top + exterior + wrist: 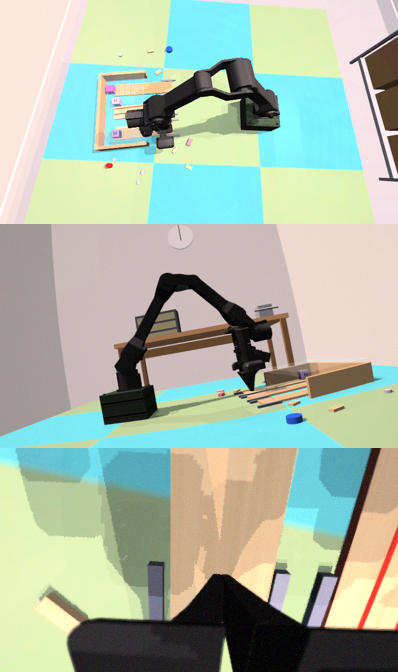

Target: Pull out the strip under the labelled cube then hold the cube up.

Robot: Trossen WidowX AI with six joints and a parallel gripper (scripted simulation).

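Now: gripper tip 100 mm past the pink block and 60 mm to the right of it. From my gripper tip the other things lie so: tan block: 90 mm to the left, 40 mm behind; blue disc: 390 mm to the right, 10 mm ahead; red disc: 210 mm ahead, 150 mm to the left, 10 mm above.
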